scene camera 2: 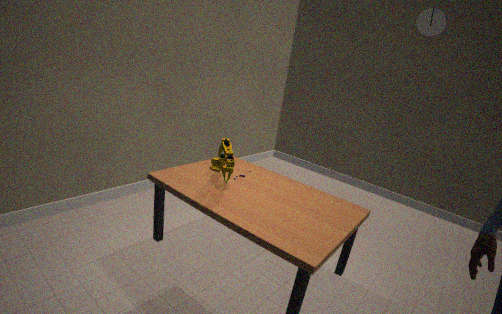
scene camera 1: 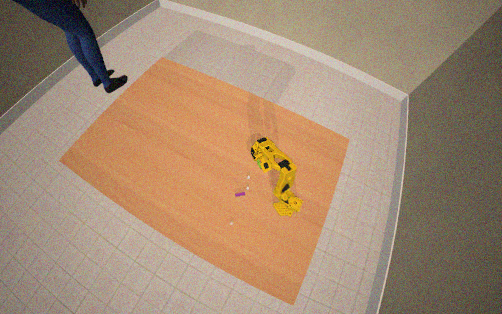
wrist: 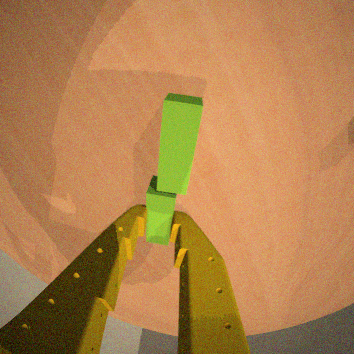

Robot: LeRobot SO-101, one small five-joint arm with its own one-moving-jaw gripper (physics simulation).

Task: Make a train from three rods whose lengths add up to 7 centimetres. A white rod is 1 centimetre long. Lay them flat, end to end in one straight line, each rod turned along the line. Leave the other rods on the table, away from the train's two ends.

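Frame: origin at the arm's base, x left, y back, z up, level; metres.
Where they show: hand at its tool point: (scene camera 2: 225,180) (scene camera 1: 258,159) (wrist: 146,217); arm's base at its link origin: (scene camera 2: 219,170) (scene camera 1: 281,201).
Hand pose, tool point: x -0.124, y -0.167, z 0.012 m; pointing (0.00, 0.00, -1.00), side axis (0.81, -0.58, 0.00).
Things, the pixels of their top centre, and the offset from my tool point. Level surfaces: height alone.
- short-looking green rod at its top centre: (wrist: 158,223) dx +0.002, dy -0.006, dz -0.001 m
- longer-looking green rod at its top centre: (wrist: 175,153) dx +0.022, dy +0.018, dz -0.002 m
- purple rod at its top centre: (scene camera 1: 240,194) (scene camera 2: 242,175) dx +0.178, dy +0.002, dz -0.002 m
- third white rod at its top centre: (scene camera 1: 231,223) dx +0.299, dy +0.026, dz -0.002 m
- wooden table at its surface level: dz -0.012 m
My gripper (scene camera 2: 226,181) (wrist: 160,220) is shut on a short-looking green rod (wrist: 161,204), low at the table; the rod points away from the jaws. A longer-looking green rod (wrist: 180,145) lies beyond it, pointing nearly the same way but shifted to the right. Its near end overlaps the held rod's far end in the wrist view; whether they touch is unclear. In scene camera 1 a bit of green (scene camera 1: 259,163) shows beside the jaws. A purple rod (scene camera 1: 240,194) (scene camera 2: 242,176) lies apart. Two white rods (scene camera 1: 248,177) (scene camera 1: 247,188) lie near it, and a third white rod (scene camera 1: 231,223) lies farther off.
The wooden table (scene camera 1: 150,125) (scene camera 2: 280,210) carries the yellow arm (scene camera 1: 286,175) (scene camera 2: 227,150), whose base is beside the white and purple rods. A person (scene camera 1: 87,45) stands beyond the table's edge. The arm's shadow falls around the green rods.
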